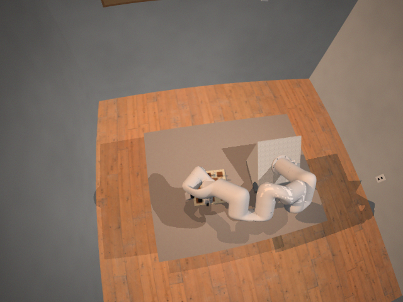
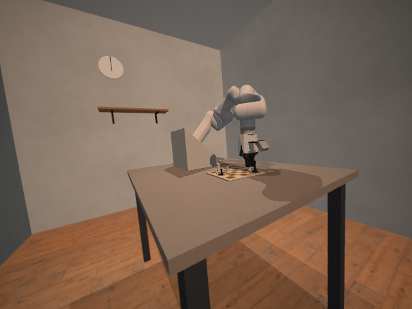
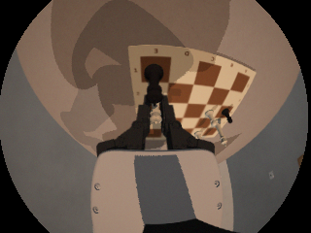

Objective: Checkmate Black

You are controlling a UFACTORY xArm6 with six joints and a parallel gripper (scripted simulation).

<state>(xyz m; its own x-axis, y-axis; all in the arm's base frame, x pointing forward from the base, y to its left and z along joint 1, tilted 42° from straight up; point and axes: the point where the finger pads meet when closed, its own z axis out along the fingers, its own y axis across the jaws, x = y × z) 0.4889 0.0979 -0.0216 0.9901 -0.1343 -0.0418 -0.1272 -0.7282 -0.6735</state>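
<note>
Right now the tall black piece is 30 mm ahead of my hand and 10 mm below it. The rest, counted from my hand: black pawn 50 mm behind, 150 mm to the right, 30 mm below; chessboard 50 mm behind, 70 mm to the right, 50 mm below.
</note>
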